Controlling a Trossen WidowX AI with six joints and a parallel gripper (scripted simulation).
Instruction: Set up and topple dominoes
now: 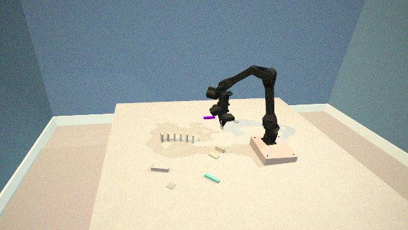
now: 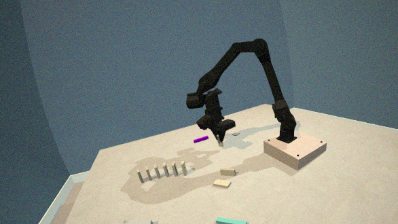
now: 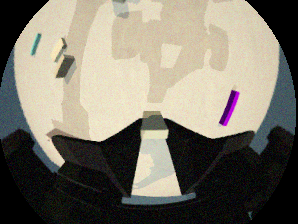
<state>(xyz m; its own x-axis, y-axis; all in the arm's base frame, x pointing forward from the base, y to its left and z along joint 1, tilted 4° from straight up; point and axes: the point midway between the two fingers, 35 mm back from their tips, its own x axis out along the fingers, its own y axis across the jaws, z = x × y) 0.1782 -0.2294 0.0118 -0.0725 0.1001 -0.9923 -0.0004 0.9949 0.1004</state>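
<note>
Now: the teal bar 350 mm to the left of my gripper tip, 220 mm ahead of it and 40 mm below it. Round my gripper tip: purple bar 170 mm to the right, 40 mm below, 10 mm ahead; then grey block 420 mm ahead, 220 mm to the left, 40 mm below.
</note>
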